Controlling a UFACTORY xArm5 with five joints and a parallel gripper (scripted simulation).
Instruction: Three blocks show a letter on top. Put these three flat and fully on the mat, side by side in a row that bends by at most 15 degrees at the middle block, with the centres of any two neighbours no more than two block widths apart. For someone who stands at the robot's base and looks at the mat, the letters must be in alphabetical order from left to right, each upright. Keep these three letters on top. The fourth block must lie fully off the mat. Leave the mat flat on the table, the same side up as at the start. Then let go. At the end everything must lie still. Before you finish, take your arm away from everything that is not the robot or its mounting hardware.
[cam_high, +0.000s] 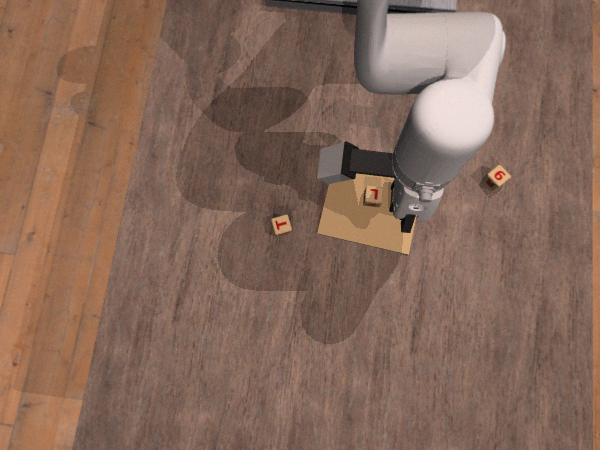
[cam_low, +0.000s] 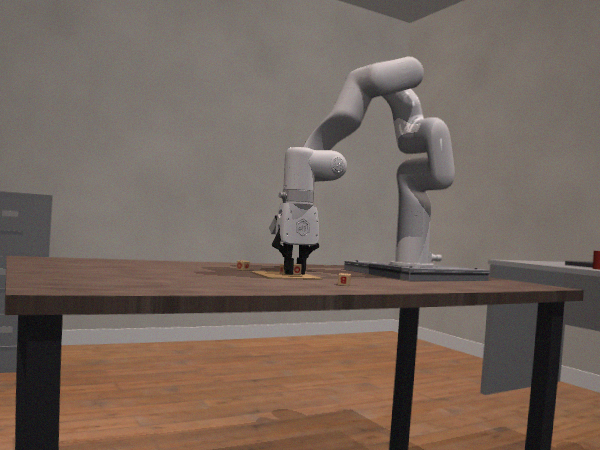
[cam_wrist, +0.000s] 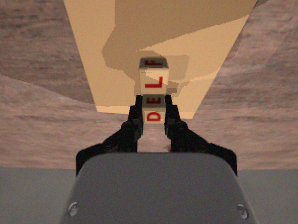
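Now: the tan mat 1 cm ahead of my hand, 4 cm to the right of it and 3 cm below it.
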